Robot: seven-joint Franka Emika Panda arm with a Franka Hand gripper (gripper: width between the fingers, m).
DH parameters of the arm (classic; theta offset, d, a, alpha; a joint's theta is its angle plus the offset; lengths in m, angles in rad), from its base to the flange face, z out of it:
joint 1: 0 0.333 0 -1.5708
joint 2: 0 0 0 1.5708
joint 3: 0 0.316 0.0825 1.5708
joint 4: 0 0 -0.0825 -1.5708
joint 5: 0 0.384 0 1.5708
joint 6: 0 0 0.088 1.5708
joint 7: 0 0.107 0 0
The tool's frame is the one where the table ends.
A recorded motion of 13 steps. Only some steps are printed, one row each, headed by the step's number.
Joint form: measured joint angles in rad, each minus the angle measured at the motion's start. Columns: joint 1, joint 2, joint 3, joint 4, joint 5, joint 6, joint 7.
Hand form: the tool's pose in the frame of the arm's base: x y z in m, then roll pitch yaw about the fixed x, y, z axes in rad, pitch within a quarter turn. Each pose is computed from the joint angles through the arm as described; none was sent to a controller.
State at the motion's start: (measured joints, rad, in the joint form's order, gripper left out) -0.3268 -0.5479 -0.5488 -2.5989 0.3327 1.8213 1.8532
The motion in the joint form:
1: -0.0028 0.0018 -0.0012 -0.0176 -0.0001 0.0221 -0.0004
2: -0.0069 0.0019 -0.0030 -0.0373 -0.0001 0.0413 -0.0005
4: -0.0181 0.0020 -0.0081 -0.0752 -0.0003 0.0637 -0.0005
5: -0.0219 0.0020 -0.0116 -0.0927 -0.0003 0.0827 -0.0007
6: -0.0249 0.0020 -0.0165 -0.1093 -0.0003 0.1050 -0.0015
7: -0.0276 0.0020 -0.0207 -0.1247 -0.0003 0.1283 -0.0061
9: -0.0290 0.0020 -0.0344 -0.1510 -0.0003 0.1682 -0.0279
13: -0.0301 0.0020 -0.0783 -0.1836 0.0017 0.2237 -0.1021
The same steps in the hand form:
1: 0.2486 -0.2486 0.3952 2.6268 0.4258 -2.8781
2: 0.2462 -0.2471 0.3877 2.6249 0.4219 -2.8890
4: 0.2395 -0.2432 0.3729 2.6078 0.4109 -2.9126
5: 0.2368 -0.2422 0.3663 2.6073 0.4084 -2.9244
6: 0.2342 -0.2419 0.3602 2.6101 0.4076 -2.9366
7: 0.2319 -0.2417 0.3546 2.6168 0.4093 -2.9441
9: 0.2274 -0.2419 0.3448 2.6308 0.4205 -2.9471
13: 0.2164 -0.2471 0.3310 2.6601 0.4652 -2.9343

